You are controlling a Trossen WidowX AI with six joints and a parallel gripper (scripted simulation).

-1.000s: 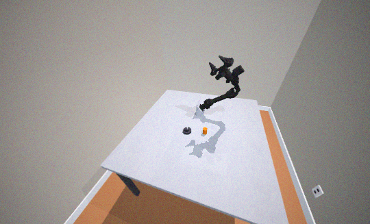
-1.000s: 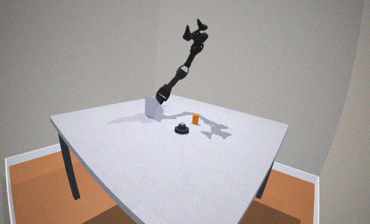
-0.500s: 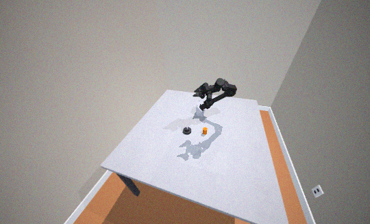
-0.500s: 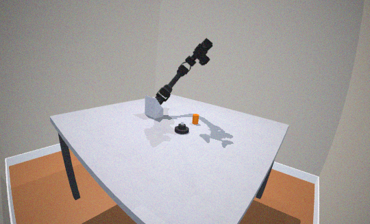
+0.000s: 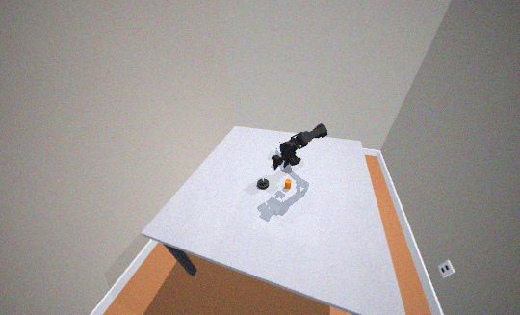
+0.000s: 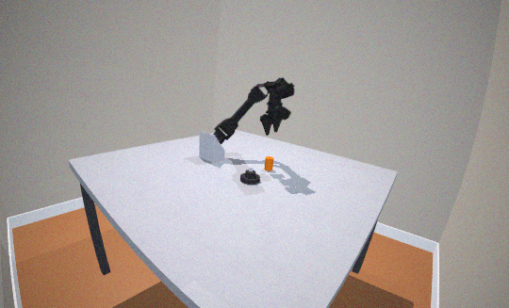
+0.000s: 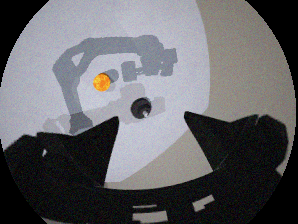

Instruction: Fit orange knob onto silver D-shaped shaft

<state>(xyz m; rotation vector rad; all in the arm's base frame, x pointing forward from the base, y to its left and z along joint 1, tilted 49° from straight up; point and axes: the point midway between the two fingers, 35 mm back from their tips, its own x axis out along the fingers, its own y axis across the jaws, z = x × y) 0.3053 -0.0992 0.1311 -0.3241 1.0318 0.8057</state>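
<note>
My gripper tip is 3 cm past the orange knob, 6 cm to the right of it and 15 cm above it. Round my gripper tip: round pedestal 2 cm behind, 11 cm to the right, 16 cm below.
</note>
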